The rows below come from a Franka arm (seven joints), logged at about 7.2 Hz.
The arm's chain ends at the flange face. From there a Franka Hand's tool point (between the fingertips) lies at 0.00 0.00 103.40 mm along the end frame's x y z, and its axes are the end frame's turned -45 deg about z.
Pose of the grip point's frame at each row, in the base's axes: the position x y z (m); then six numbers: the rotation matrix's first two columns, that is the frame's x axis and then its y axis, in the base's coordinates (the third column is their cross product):
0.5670, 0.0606, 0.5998, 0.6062, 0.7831, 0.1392, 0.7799, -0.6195, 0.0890
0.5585, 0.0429, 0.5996, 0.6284, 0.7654, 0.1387, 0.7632, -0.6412, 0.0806
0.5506, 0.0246, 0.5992, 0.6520, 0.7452, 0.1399, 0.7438, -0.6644, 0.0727
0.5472, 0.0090, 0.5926, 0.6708, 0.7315, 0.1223, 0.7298, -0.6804, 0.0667
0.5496, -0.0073, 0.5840, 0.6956, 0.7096, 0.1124, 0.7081, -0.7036, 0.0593
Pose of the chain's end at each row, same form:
0.5509, 0.0550, 0.7018, 0.9801, 0.1157, 0.1614, 0.1228, -0.9918, -0.0355
0.5429, 0.0372, 0.7017, 0.9840, 0.0878, 0.1551, 0.0953, -0.9946, -0.0411
0.5354, 0.0187, 0.7013, 0.9870, 0.0571, 0.1503, 0.0649, -0.9967, -0.0475
0.5336, 0.0044, 0.6950, 0.9904, 0.0361, 0.1336, 0.0417, -0.9984, -0.0393
0.5371, -0.0113, 0.6866, 0.9926, 0.0042, 0.1214, 0.0088, -0.9993, -0.0375

